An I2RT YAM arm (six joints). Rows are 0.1 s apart.
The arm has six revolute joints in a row. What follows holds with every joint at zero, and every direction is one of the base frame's. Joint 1 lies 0.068 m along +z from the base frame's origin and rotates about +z. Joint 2 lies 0.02 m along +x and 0.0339 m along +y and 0.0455 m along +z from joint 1 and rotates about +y. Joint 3 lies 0.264 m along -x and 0.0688 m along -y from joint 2 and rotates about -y. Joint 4 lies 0.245 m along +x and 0.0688 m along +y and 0.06 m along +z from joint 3 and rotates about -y. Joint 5 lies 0.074 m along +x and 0.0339 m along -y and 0.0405 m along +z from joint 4 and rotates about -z. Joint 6 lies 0.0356 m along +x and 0.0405 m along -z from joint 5 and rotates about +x. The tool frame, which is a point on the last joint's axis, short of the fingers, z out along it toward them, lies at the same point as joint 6; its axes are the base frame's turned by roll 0, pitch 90 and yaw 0 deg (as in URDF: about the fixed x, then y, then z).
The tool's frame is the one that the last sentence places.
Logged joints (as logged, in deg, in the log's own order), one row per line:
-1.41 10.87 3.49 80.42 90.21 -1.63
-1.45 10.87 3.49 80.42 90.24 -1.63
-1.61 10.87 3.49 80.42 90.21 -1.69
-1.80 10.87 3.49 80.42 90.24 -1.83
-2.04 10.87 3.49 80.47 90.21 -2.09
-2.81 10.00 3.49 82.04 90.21 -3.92
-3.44 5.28 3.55 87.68 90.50 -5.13
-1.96 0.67 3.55 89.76 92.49 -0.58
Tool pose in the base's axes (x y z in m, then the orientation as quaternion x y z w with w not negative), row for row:
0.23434 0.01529 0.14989 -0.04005 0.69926 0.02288 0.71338
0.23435 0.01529 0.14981 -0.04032 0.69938 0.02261 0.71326
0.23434 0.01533 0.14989 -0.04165 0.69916 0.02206 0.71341
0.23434 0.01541 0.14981 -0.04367 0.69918 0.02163 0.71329
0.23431 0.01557 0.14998 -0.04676 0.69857 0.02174 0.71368
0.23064 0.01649 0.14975 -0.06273 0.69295 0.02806 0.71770
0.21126 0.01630 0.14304 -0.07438 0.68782 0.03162 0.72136
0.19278 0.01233 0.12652 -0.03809 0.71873 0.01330 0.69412
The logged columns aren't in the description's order. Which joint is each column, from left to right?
Columns, left to right: joint 6, joint 3, joint 1, joint 4, joint 2, joint 5.
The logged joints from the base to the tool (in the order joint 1, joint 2, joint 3, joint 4, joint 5, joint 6), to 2 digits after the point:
3.49 90.21 10.87 80.42 -1.63 -1.41
3.49 90.24 10.87 80.42 -1.63 -1.45
3.49 90.21 10.87 80.42 -1.69 -1.61
3.49 90.24 10.87 80.42 -1.83 -1.80
3.49 90.21 10.87 80.47 -2.09 -2.04
3.49 90.21 10.00 82.04 -3.92 -2.81
3.55 90.50 5.28 87.68 -5.13 -3.44
3.55 92.49 0.67 89.76 -0.58 -1.96

